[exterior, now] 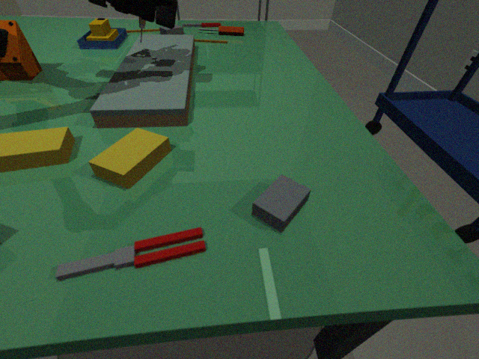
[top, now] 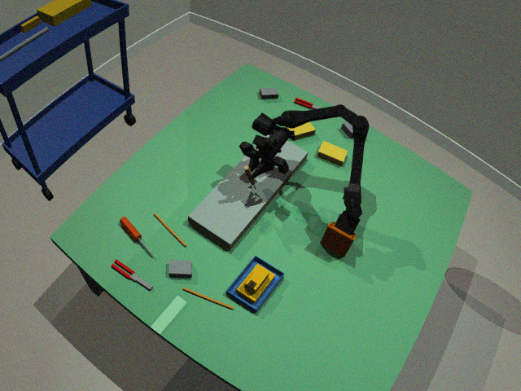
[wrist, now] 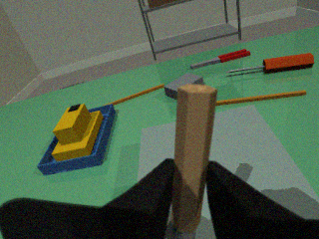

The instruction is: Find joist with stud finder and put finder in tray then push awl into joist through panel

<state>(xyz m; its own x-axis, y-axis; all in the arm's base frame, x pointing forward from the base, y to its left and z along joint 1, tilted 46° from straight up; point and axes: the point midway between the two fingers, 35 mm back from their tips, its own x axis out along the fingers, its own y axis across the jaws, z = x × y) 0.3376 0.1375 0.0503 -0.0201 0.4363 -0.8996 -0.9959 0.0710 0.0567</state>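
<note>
Right now the awl is 1 cm behind my gripper tip, 1 cm to the right of it and 3 cm below it. The rest, counted from my gripper tip: blue tray 24 cm behind, 23 cm to the left, 14 cm below; then yellow stud finder 24 cm behind, 25 cm to the left, 10 cm below.
</note>
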